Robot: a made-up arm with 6 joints.
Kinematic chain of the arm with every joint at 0, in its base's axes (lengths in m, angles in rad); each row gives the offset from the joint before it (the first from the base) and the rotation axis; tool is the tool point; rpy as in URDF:
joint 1: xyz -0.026 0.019 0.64 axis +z
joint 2: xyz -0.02 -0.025 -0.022 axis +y
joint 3: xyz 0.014 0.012 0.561 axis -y
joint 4: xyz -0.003 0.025 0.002 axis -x
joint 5: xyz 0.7 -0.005 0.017 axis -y
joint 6: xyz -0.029 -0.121 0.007 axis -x
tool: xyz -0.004 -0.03 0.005 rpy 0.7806 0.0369 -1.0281
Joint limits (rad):
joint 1: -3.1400..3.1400
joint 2: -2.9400..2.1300
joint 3: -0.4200..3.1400
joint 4: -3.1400..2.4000
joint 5: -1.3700..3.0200
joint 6: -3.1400..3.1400
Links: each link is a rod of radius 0.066 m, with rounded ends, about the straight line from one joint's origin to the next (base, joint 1, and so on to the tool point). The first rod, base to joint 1, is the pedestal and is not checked.
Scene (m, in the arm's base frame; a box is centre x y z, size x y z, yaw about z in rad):
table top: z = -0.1
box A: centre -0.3 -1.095 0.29 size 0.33 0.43 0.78 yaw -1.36
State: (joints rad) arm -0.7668 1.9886 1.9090 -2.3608 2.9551 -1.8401
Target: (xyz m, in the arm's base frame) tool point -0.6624 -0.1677 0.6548
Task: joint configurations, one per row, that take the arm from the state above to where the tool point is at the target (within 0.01 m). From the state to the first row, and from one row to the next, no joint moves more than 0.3 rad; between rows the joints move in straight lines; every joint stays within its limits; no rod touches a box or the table.
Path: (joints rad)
1: -1.0496 1.6948 1.6948 -2.3291 2.8965 -1.7924
2: -1.3323 1.4010 1.4806 -2.2974 2.8380 -1.7447
3: -1.6151 1.1073 1.2663 -2.2656 2.7794 -1.6969
4: -1.8979 0.8135 1.0521 -2.2339 2.7209 -1.6492
5: -2.1806 0.5197 0.8379 -2.2022 2.6623 -1.6015
6: -2.4634 0.2259 0.6237 -2.1705 2.6038 -1.5538
7: -2.7462 -0.0679 0.4094 -2.1387 2.5452 -1.5061
8: -2.7925 0.0299 0.1551 -2.0628 2.7035 -1.6085
9: -2.8388 0.1277 -0.0992 -1.9868 2.8617 -1.7110
10: -2.8851 0.2255 -0.3536 -1.9108 3.0200 -1.8134

